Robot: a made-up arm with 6 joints. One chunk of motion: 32 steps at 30 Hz.
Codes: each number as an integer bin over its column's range. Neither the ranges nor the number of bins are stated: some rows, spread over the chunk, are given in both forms.
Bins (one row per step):
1: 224 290 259 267 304 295
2: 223 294 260 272 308 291
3: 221 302 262 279 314 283
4: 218 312 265 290 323 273
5: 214 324 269 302 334 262
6: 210 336 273 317 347 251
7: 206 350 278 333 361 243
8: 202 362 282 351 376 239
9: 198 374 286 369 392 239
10: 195 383 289 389 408 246
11: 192 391 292 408 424 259
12: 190 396 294 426 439 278
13: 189 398 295 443 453 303
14: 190 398 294 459 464 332
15: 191 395 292 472 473 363
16: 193 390 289 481 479 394
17: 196 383 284 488 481 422
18: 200 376 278 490 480 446
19: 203 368 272 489 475 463
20: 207 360 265 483 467 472
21: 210 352 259 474 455 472
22: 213 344 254 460 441 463
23: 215 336 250 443 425 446
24: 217 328 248 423 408 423
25: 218 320 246 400 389 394
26: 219 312 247 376 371 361
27: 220 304 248 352 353 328
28: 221 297 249 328 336 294
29: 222 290 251 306 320 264
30: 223 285 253 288 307 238
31: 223 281 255 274 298 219
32: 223 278 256 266 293 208
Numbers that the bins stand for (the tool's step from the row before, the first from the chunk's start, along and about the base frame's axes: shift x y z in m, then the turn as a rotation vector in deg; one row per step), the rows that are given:
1: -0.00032 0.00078 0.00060 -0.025 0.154 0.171
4: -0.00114 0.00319 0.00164 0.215 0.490 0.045
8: -0.00333 0.00867 0.00456 0.851 1.429 -0.150
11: -0.00470 0.01185 0.00629 1.446 2.279 -0.035
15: -0.00484 0.01229 0.00629 2.113 3.147 0.561
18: -0.00360 0.01021 0.00387 2.301 3.271 1.037
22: -0.00182 0.00670 -0.00026 1.988 2.580 1.135
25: -0.00114 0.00407 -0.00164 1.362 1.659 0.739
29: -0.00059 0.00078 -0.00077 0.382 0.437 -0.006
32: -0.00045 -0.00053 0.00009 -0.035 -0.041 -0.327
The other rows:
2: -0.00045 0.00122 0.00077 0.027 0.225 0.149
3: -0.00073 0.00210 0.00112 0.100 0.331 0.103
5: -0.00168 0.00451 0.00232 0.340 0.685 -0.018
6: -0.00223 0.00582 0.00301 0.496 0.915 -0.081
7: -0.00278 0.00736 0.00387 0.663 1.163 -0.127
9: -0.00388 0.00999 0.00525 1.039 1.712 -0.150
10: -0.00429 0.01097 0.00577 1.247 1.996 -0.109
12: -0.00497 0.01240 0.00663 1.633 2.545 0.074
13: -0.00511 0.01262 0.00680 1.811 2.793 0.217
14: -0.00497 0.01262 0.00663 1.978 2.988 0.384
16: -0.00456 0.01174 0.00577 2.207 3.253 0.739
17: -0.00415 0.01097 0.00491 2.280 3.289 0.900
19: -0.00319 0.00933 0.00284 2.291 3.182 1.135
20: -0.00264 0.00845 0.00164 2.228 3.041 1.186
21: -0.00223 0.00758 0.00060 2.134 2.828 1.186
23: -0.00155 0.00582 -0.00095 1.811 2.297 1.037
24: -0.00127 0.00495 -0.00129 1.602 1.996 0.905
26: -0.00100 0.00319 -0.00146 1.112 1.341 0.550
27: -0.00086 0.00232 -0.00129 0.862 1.022 0.361
28: -0.00073 0.00155 -0.00112 0.611 0.721 0.166
30: -0.00045 0.00023 -0.00043 0.194 0.207 -0.155
31: -0.00045 -0.00021 -0.00009 0.048 0.048 -0.264

